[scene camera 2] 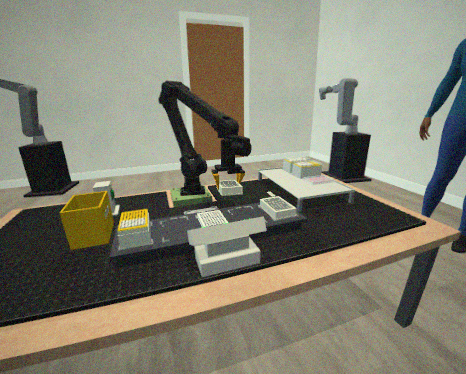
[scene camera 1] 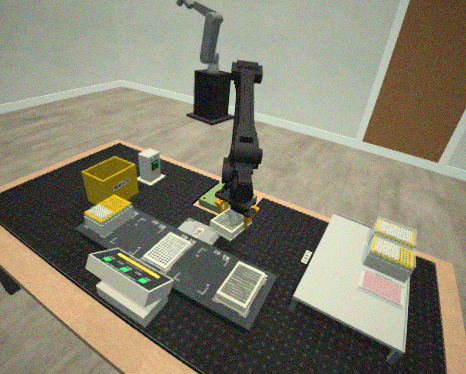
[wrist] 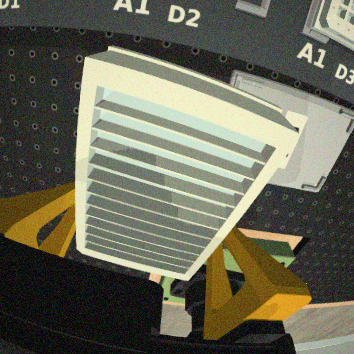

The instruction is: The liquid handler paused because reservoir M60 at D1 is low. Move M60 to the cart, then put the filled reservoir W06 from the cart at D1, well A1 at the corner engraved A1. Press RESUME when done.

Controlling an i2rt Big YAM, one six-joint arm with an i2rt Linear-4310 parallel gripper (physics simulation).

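Places are measured from the arm's base along level axes (x right, y ahead, z up), in millimetres.
Pixels of known places: gripper, fingertip midpoint: (scene camera 1: pixel 234 222) (wrist: pixel 152 201); arm's base, origin of the base link: (scene camera 2: pixel 192 192).
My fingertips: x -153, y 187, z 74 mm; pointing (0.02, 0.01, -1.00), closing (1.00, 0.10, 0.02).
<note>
Ahead of a thing's pixels: the offset from my fingertips to its middle. Level surfaces: height alone.
My gripper (scene camera 1: pixel 236 214) (scene camera 2: pixel 229 183) (wrist: pixel 152 201) is shut on a white reservoir with parallel troughs {dx -1, dy +18, dz +12 mm} (scene camera 1: pixel 229 224) (scene camera 2: pixel 230 188) (wrist: pixel 160 175). It holds it above the mat, between the arm base and the deck. Its label does not show, so I cannot tell M60 from W06. Another troughed reservoir {dx -160, dy +169, dz -26 mm} (scene camera 1: pixel 241 286) (scene camera 2: pixel 278 207) sits at the deck's end nearest the cart. The white cart {dx -396, dy -138, dz -57 mm} (scene camera 1: pixel 325 270) (scene camera 2: pixel 295 187) stands to the right. The console (scene camera 1: pixel 130 274) (scene camera 2: pixel 227 260) has several green buttons with unreadable labels in scene camera 1.
The dark deck {dz -42 mm} (scene camera 1: pixel 192 267) also bears a well plate {dx +84, dy +212, dz -35 mm} (scene camera 1: pixel 167 251) and tip box {dx +329, dy +255, dz -9 mm} (scene camera 1: pixel 107 216). A grey flat holder {dx +111, dy +57, dz -83 mm} (scene camera 1: pixel 199 231) (wrist: pixel 320 150) lies behind the deck, near the held reservoir. Yellow bin {dx +513, dy +137, dz -22 mm} (scene camera 1: pixel 111 182) and white device {dx +527, dy -59, dz -25 mm} (scene camera 1: pixel 149 167) stand left. Tip boxes {dx -456, dy -200, dz +28 mm} (scene camera 1: pixel 392 256) and pink plate {dx -469, dy -93, dz -23 mm} (scene camera 1: pixel 382 288) are on the cart.
</note>
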